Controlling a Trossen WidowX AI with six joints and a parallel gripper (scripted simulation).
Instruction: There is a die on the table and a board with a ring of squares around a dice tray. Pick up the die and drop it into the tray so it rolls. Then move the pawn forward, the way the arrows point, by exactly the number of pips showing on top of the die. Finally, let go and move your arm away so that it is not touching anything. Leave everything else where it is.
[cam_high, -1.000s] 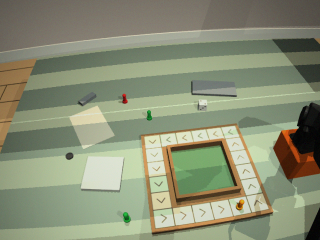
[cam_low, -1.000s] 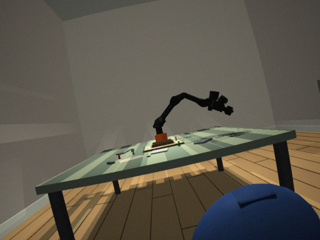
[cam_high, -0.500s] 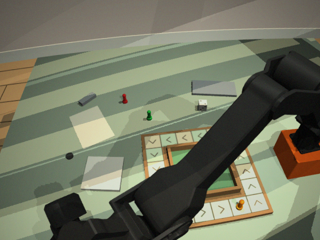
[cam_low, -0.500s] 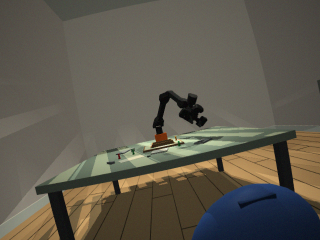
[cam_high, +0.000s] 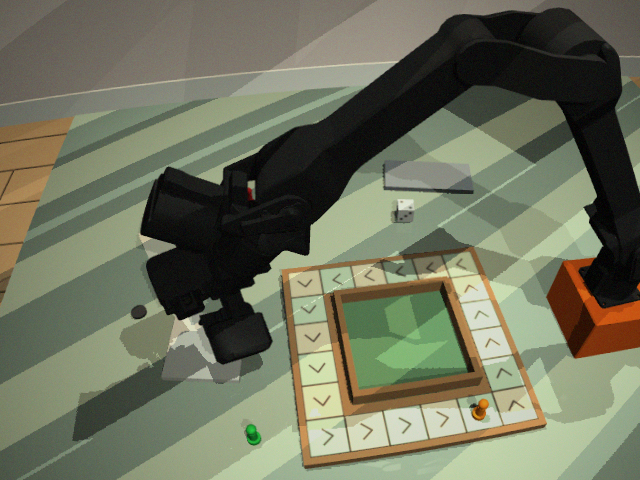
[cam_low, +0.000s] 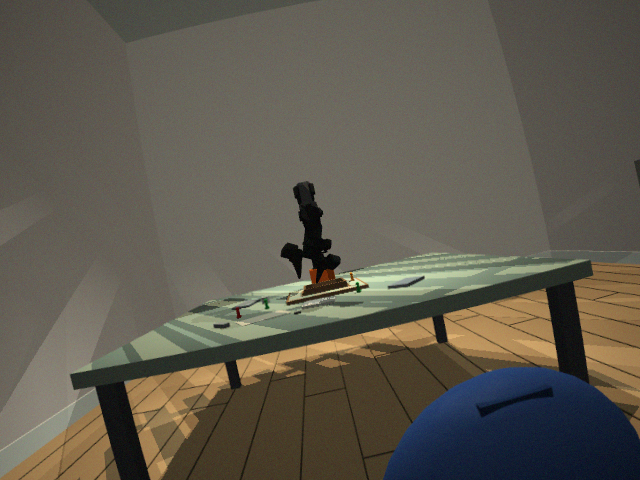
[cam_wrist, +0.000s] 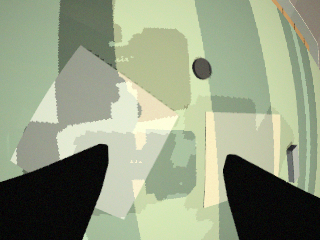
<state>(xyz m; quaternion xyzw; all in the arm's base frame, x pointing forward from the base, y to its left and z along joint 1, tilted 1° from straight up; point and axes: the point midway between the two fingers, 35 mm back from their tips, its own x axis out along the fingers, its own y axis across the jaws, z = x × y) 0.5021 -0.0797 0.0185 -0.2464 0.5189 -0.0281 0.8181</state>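
Now: gripper tip 320 mm past the white die, 160 mm to the left of it and 60 mm above it. The rest, counted from my gripper tip: tan card 160 mm to the right, 80 mm below, 30 mm ahead; then black disc 90 mm ahead, 70 mm below, 60 mm to the right; then red pawn 240 mm to the right, 80 mm behind, 60 mm below.
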